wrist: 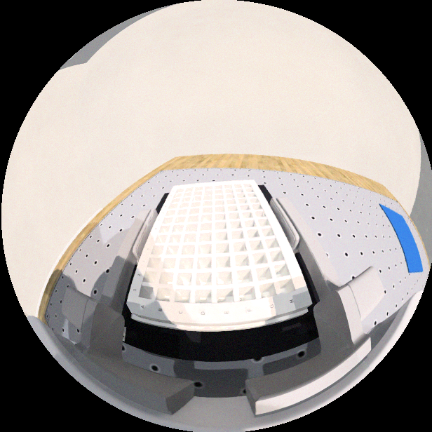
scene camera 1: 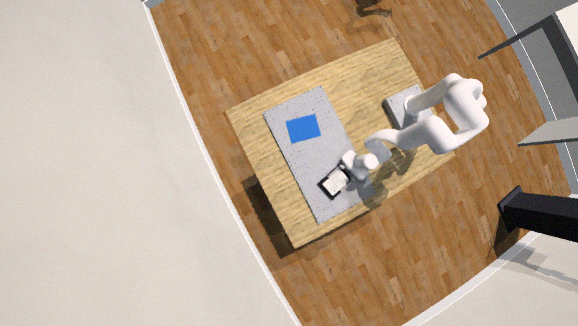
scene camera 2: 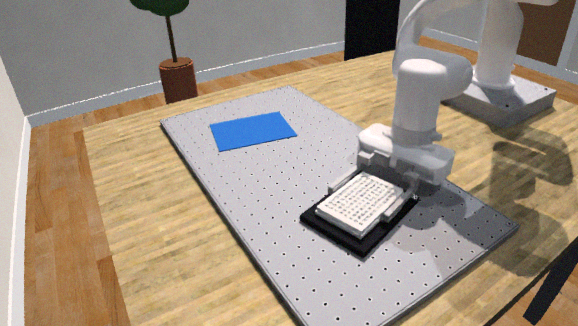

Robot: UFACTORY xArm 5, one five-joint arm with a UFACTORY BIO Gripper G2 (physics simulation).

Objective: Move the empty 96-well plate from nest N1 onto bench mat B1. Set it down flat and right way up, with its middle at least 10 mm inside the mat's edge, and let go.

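Seen in the pictures: end effector, tool point: (scene camera 1: 336, 181) (scene camera 2: 364, 198); arm's base, origin of the base link: (scene camera 1: 412, 106) (scene camera 2: 490, 81).
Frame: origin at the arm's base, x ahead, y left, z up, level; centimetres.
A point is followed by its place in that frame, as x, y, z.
Observation:
The white 96-well plate (scene camera 1: 335, 182) {64.4, 13.7, -1.2} (scene camera 2: 356, 205) {65.8, 14.4, -0.8} (wrist: 220, 240) sits flat and right way up in the black nest N1 (scene camera 1: 325, 192) {71.7, 15.8, -2.1} (scene camera 2: 336, 234) {71.4, 16.2, -2.1} (wrist: 220, 345). My gripper (scene camera 2: 365, 201) {63.4, 13.6, -1.0} (wrist: 216, 232) is shut on the plate, with one finger pad against each long side. The wells face up, and row letters show on the plate's near edge in the wrist view. The blue bench mat B1 (scene camera 1: 303, 128) {64.2, -20.5, -3.1} (scene camera 2: 252, 131) {64.5, -19.7, -3.1} (wrist: 407, 240) lies flat, apart from the nest, towards the other end of the grey board.
The grey perforated board (scene camera 1: 307, 160) {71.3, -4.2, -3.3} (scene camera 2: 235, 182) {76.4, -5.4, -3.3} lies on the wooden table (scene camera 1: 370, 75) {10.5, -29.1, -4.6} (scene camera 2: 135, 200) {93.1, -13.3, -4.6} and carries nest and mat. The arm's base (scene camera 1: 397, 105) {9.1, -5.0, 0.0} (scene camera 2: 525, 102) {6.1, 13.1, 0.0} stands on the table behind the board. A potted plant (scene camera 2: 178, 80) stands on the floor beyond the table.

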